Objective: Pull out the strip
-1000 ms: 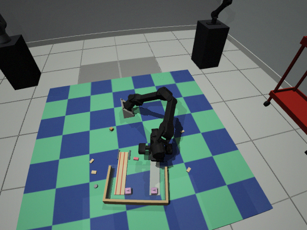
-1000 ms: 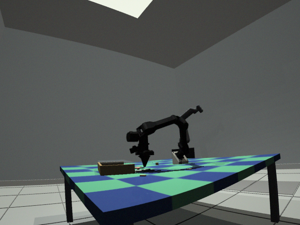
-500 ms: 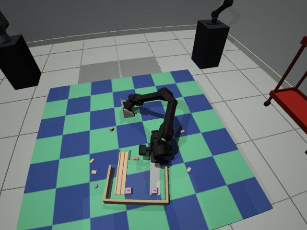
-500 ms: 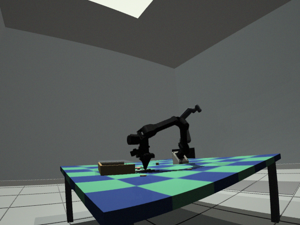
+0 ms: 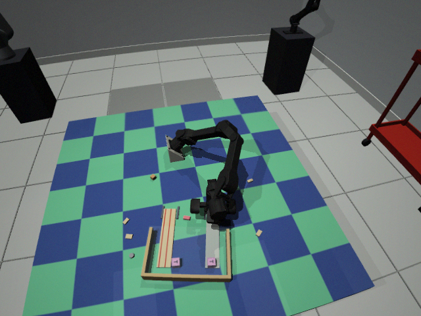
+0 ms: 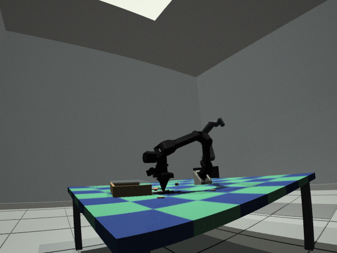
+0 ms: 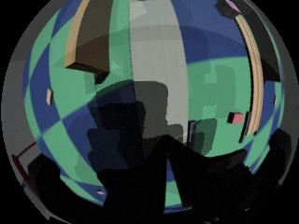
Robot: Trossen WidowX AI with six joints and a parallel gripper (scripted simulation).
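My gripper tip is 2 cm past the red block and 11 cm to the left of it. Also, from my gripper tip: grey disc: 8 cm ahead, 36 cm to the right.
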